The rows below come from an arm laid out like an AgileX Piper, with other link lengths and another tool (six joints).
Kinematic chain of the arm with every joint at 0, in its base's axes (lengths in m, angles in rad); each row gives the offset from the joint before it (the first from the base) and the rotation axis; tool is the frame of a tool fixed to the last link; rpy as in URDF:
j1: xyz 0 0 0.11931 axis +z
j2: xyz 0 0 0 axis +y
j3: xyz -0.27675 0 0.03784 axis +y
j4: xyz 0.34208 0 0.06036 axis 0.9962 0 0.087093
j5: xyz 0 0 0 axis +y
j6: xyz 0.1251 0 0.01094 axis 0.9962 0 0.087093
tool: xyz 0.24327 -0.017 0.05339 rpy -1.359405 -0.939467 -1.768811
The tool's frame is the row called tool.
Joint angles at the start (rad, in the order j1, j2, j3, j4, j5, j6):
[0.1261, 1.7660, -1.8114, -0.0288, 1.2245, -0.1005]
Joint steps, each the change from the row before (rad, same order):
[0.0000, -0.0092, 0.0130, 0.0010, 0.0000, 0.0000]
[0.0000, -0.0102, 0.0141, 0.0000, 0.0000, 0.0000]
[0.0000, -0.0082, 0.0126, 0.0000, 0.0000, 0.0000]
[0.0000, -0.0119, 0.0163, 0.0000, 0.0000, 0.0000]
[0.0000, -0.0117, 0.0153, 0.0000, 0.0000, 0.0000]
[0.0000, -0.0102, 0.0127, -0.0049, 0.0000, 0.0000]
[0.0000, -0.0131, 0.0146, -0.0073, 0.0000, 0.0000]
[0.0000, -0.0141, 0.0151, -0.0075, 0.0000, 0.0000]
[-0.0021, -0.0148, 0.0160, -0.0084, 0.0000, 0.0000]
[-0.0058, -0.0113, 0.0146, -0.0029, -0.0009, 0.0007]
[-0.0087, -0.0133, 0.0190, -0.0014, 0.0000, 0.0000]
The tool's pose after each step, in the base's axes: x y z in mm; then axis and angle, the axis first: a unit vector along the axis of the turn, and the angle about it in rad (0 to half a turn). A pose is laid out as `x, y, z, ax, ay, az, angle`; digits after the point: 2 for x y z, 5 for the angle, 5 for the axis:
625.76, 56.02, 143.37, -0.94972, 0.18907, -0.24958, 3.02748
622.13, 55.56, 142.15, -0.95018, 0.18911, -0.24778, 3.02868
618.90, 55.15, 140.48, -0.95070, 0.18916, -0.24575, 3.03003
614.67, 54.62, 139.09, -0.95121, 0.18921, -0.24371, 3.03138
610.67, 54.11, 138.08, -0.95163, 0.18924, -0.24205, 3.03249
607.53, 52.04, 137.63, -0.95180, 0.18890, -0.24163, 3.03787
603.94, 49.09, 137.97, -0.95181, 0.18837, -0.24203, 3.04520
600.20, 46.06, 138.62, -0.95175, 0.18781, -0.24269, 3.05257
596.33, 41.45, 139.21, -0.95149, 0.18818, -0.24343, 3.06135
593.06, 36.57, 138.41, -0.95107, 0.19103, -0.24284, 3.06607
588.34, 30.38, 136.19, -0.95083, 0.19507, -0.24055, 3.07120

